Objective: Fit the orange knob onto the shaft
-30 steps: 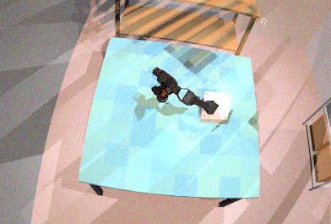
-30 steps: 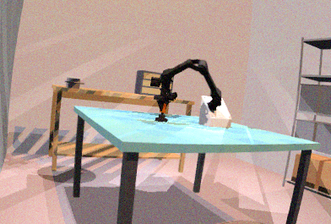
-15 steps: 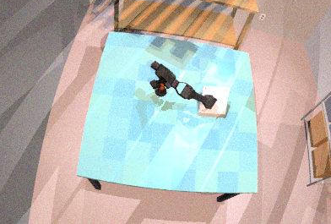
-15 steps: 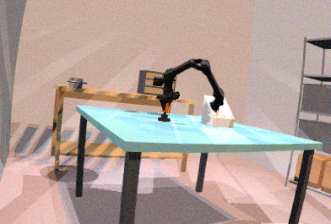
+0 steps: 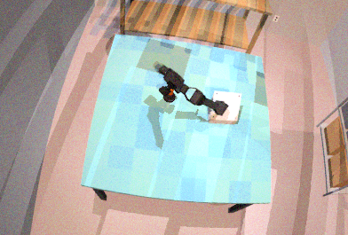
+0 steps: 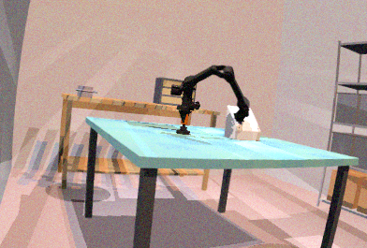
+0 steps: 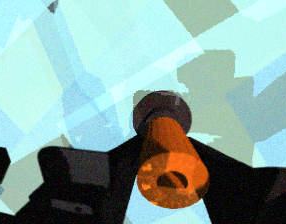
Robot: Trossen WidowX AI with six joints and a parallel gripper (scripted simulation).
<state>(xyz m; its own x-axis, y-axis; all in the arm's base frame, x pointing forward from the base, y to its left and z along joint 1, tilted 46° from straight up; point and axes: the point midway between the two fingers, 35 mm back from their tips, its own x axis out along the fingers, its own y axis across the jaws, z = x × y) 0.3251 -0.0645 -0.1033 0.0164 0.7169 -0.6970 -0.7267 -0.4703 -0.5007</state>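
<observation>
My gripper tip is 20 mm below the orange knob. The rest, counted from my gripper tip: round dark pedestal (40 mm below).
</observation>
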